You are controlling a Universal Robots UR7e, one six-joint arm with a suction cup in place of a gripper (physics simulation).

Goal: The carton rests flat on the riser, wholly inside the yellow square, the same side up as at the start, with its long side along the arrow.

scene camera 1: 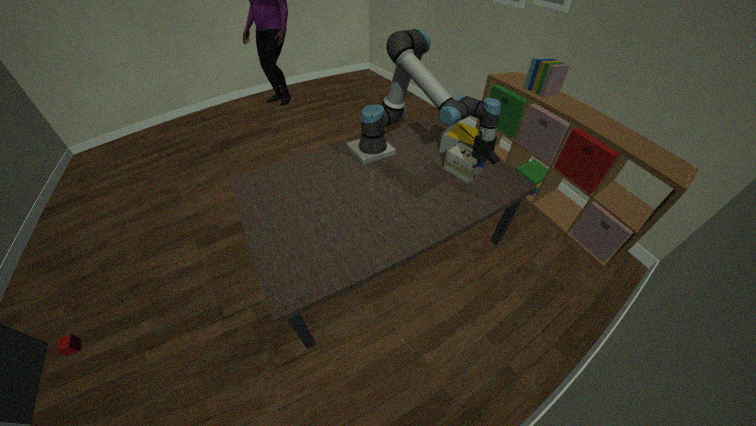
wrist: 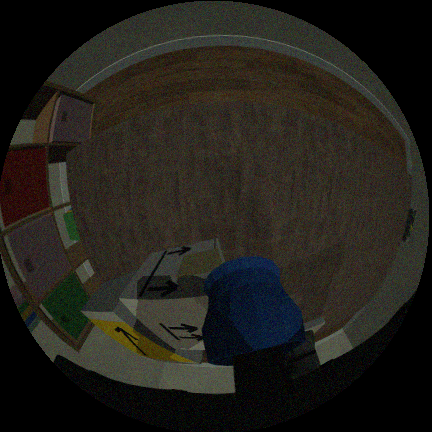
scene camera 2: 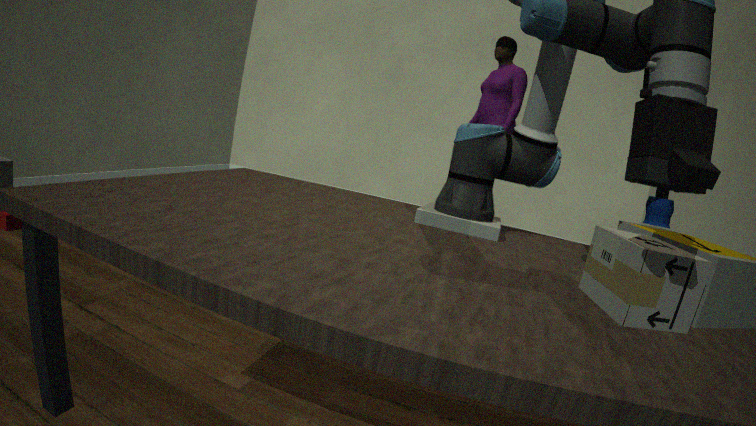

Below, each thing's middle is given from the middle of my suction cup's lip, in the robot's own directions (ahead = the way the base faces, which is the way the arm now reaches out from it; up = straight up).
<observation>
The carton (scene camera 1: 459,162) is 13 cm behind my suction cup, 7 cm to the left of it and 11 cm below it. Also, from my suction cup: riser (scene camera 2: 720,305) 25 cm behind, 23 cm to the left, 10 cm below.
</observation>
